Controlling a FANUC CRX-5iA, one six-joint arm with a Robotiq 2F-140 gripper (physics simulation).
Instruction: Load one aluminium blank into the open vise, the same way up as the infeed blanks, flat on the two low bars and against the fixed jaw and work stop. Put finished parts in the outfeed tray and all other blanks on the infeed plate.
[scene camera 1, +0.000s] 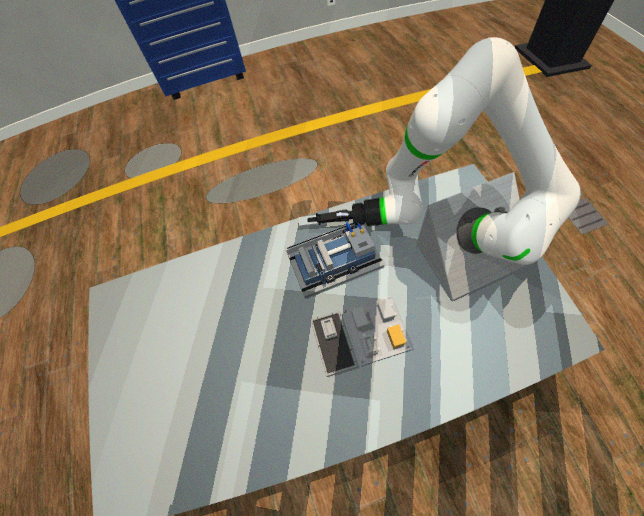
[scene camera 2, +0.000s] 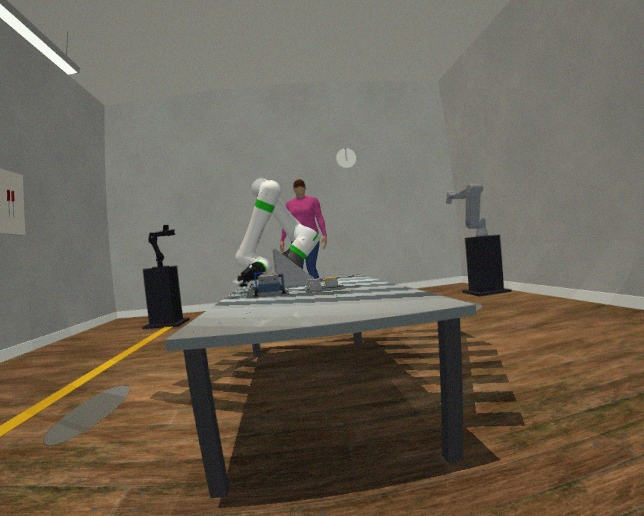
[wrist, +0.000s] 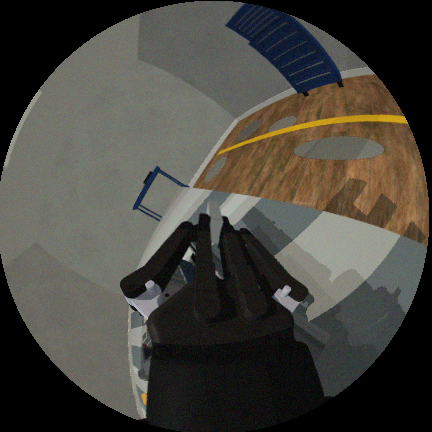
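Seen in the pictures: gripper, fingertip midpoint: (scene camera 1: 299, 221) (scene camera 2: 234, 284) (wrist: 211, 209); arm's base, link origin: (scene camera 1: 476, 230) (scene camera 2: 290, 261).
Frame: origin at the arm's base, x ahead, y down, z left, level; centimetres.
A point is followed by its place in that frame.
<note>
My gripper (scene camera 1: 310, 219) {x 53.3, y 7.5, z -27.6 cm} (scene camera 2: 241, 281) {x 53.3, y 7.5, z -27.6 cm} (wrist: 211, 209) {x 53.3, y 7.5, z -27.6 cm} is shut, with its fingertips together and no blank between them. It points sideways, low beside the far long side of the vise. The blue and grey vise (scene camera 1: 367, 244) {x 34.0, y 5.0, z -9.1 cm} (scene camera 2: 269, 288) {x 58.0, y 10.9, z -10.1 cm} stands on the table; whether a blank lies between its jaws is too small to tell. The dark outfeed tray (scene camera 1: 340, 357) {x 53.6, y 14.0, z 21.9 cm} holds a light part (scene camera 1: 328, 327) {x 54.4, y 11.9, z 12.0 cm} with a recess at its far end. The infeed plate (scene camera 1: 383, 352) {x 40.3, y 13.8, z 24.5 cm} bears a grey block (scene camera 1: 361, 317) {x 43.6, y 10.2, z 12.6 cm}, a lighter block (scene camera 1: 387, 309) {x 34.8, y 10.1, z 12.7 cm} and a small greyish piece (scene camera 1: 370, 345) {x 43.7, y 11.7, z 21.6 cm} that is hard to make out.
An orange block (scene camera 1: 396, 335) (scene camera 2: 330, 279) also sits on the infeed plate. The striped-looking table (scene camera 1: 215, 376) {x 93.9, y 14.6, z 16.2 cm} (scene camera 2: 322, 317) {x 128.9, y 14.6, z 10.5 cm} carries the arm's slanted grey pedestal (scene camera 1: 451, 268) {x 11.1, y 5.9, z 7.6 cm}. A blue drawer cabinet (scene camera 1: 185, 45) (wrist: 295, 50) stands on the floor beyond. A person (scene camera 2: 305, 212) stands behind the arm.
</note>
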